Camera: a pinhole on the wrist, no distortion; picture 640 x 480 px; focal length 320.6 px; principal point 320.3 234.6 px. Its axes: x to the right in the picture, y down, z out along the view. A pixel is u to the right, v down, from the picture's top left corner.
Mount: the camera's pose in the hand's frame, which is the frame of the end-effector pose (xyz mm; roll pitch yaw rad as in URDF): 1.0 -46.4 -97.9 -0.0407 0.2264 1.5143
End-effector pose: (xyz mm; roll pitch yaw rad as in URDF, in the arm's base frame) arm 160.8 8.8 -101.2 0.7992 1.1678 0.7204
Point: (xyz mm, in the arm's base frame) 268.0 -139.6 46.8
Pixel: 169 407
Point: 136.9 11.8 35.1
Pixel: outside the picture
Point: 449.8 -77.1 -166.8
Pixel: 210 105
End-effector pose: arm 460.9 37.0 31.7 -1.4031 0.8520 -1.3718
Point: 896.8 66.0 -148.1
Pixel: 369 125
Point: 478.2 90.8 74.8
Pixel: 383 385
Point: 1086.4 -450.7 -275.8
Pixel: outside the picture
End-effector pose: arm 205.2 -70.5 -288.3 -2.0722 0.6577 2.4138
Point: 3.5 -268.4 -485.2
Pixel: 282 118
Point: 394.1 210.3 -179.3
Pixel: behind the camera
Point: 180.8 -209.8 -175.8
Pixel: 139 459
